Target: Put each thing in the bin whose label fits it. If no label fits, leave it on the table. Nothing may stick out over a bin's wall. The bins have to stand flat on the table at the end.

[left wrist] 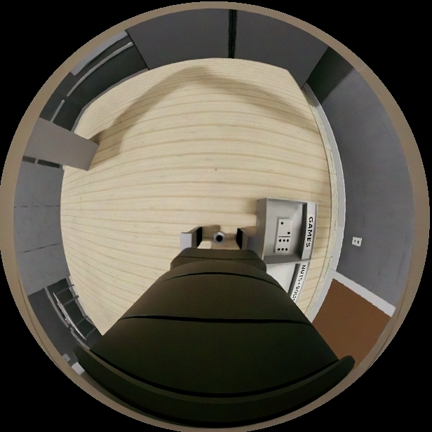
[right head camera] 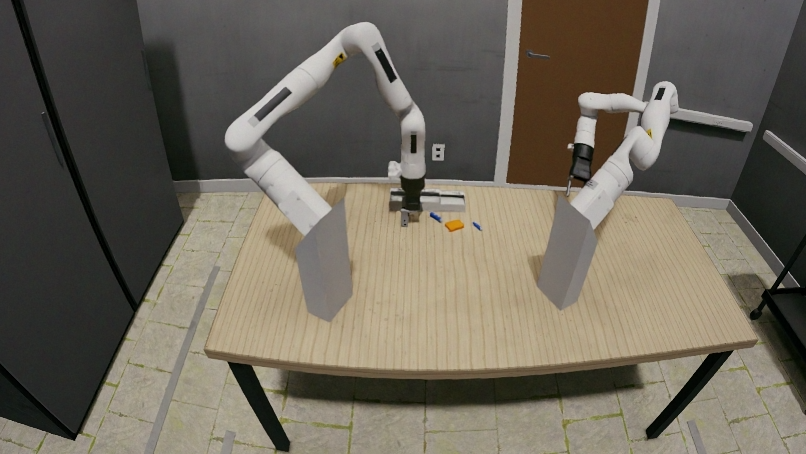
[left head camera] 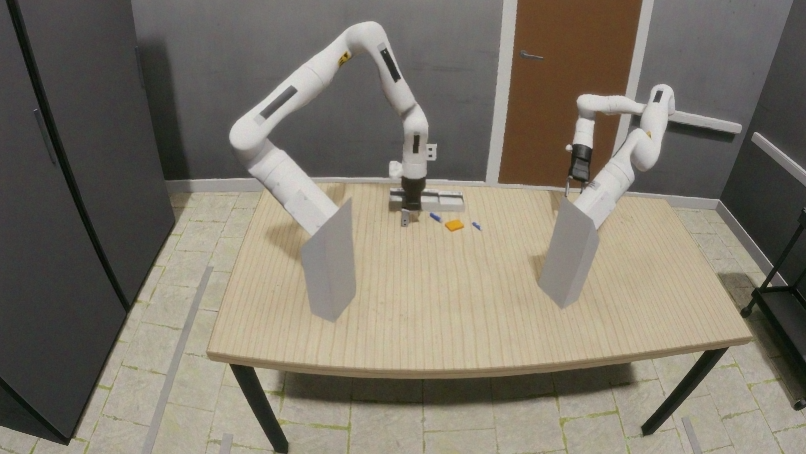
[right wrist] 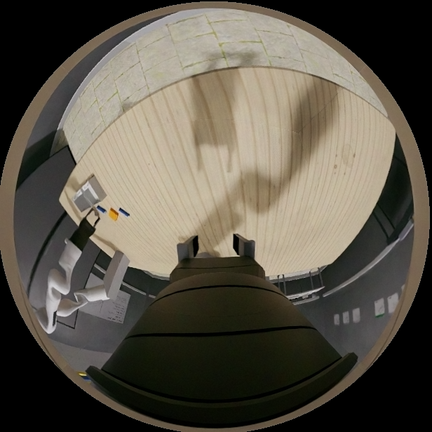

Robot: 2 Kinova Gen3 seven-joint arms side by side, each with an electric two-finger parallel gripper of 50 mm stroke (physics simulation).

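A small metal nut stands on the table between the spread fingers of my left gripper, which is open and low over the table. The grey bin unit is beside it at the back. Its GAMES label marks a compartment with a white domino; the neighbouring label reads NUTS+BOL..., partly hidden. A blue piece, an orange block and a smaller blue piece lie in front. My right gripper is open and empty, raised at the right.
The two grey arm mounts stand on the table, left and right of the middle. The left arm's gripper and wrist hide part of the bin unit in both head views. A wall stands behind the table.
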